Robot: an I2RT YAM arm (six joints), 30 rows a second.
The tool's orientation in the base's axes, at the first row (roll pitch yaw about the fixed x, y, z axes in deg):
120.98, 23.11, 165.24
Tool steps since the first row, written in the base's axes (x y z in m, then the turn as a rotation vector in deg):
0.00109, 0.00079, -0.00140, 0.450, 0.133, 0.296
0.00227, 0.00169, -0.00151, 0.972, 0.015, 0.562
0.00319, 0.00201, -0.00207, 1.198, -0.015, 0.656
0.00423, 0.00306, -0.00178, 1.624, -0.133, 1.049
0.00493, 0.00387, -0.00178, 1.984, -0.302, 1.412
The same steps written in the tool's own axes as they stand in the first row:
-0.00023, -0.00085, 0.00173, -0.485, 0.224, 0.149
-0.00103, -0.00065, 0.00297, -1.082, 0.263, 0.148
-0.00155, -0.00108, 0.00386, -1.326, 0.276, 0.173
-0.00235, -0.00044, 0.00497, -1.887, 0.434, 0.072
-0.00278, -0.00010, 0.00589, -2.390, 0.552, -0.082

